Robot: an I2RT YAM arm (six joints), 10 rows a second.
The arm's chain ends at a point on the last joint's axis. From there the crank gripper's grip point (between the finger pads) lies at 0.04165 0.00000 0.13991 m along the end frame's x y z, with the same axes.
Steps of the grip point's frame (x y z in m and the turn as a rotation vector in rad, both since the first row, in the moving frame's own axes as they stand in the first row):
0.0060 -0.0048 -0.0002 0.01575 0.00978 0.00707
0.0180 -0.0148 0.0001 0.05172 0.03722 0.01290
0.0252 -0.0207 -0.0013 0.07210 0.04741 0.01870
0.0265 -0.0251 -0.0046 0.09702 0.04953 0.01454
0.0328 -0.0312 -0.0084 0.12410 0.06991 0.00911
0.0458 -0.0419 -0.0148 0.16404 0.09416 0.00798
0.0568 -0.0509 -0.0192 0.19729 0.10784 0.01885
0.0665 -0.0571 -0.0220 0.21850 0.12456 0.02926
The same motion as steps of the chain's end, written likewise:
0.0046 -0.0029 0.0002 0.01575 0.00978 0.00707
0.0128 -0.0082 0.0019 0.05172 0.03722 0.01290
0.0185 -0.0115 0.0012 0.07210 0.04741 0.01870
0.0195 -0.0123 -0.0017 0.09702 0.04953 0.01454
0.0231 -0.0145 -0.0041 0.12410 0.06991 0.00911
0.0328 -0.0198 -0.0084 0.16404 0.09416 0.00798
0.0418 -0.0249 -0.0113 0.19729 0.10784 0.01885
0.0492 -0.0289 -0.0126 0.21850 0.12456 0.02926

